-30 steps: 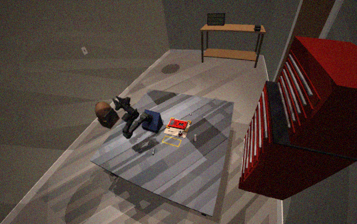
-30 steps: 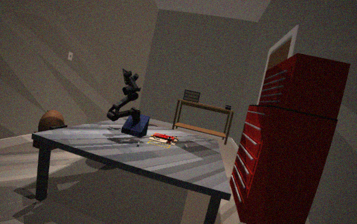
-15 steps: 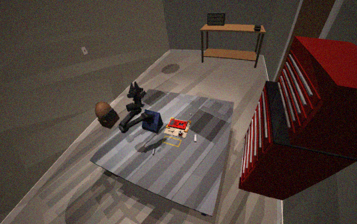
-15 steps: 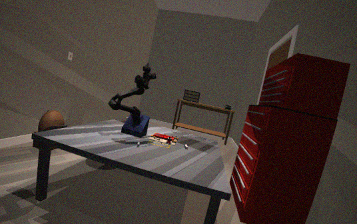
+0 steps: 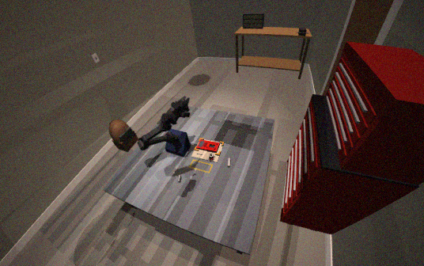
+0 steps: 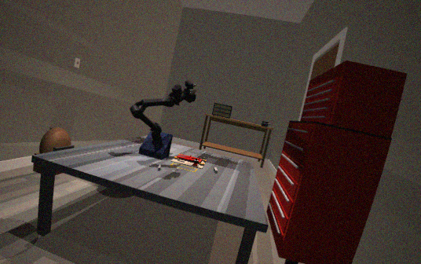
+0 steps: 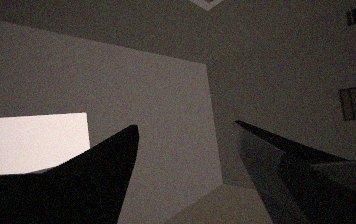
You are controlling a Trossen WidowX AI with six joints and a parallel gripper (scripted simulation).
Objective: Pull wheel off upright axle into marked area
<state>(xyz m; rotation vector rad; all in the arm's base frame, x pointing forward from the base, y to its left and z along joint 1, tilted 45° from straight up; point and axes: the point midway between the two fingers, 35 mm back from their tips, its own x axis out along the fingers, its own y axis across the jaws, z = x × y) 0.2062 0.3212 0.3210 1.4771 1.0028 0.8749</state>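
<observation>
Now: the wheel 13 cm ahead of my gripper tip, 3 cm to the right of it and 56 cm below it. Also, from my gripper tip: dark axle (13 cm ahead, 3 cm to the right, 57 cm below); then beige board (6 cm ahead, 6 cm to the left, 59 cm below).
</observation>
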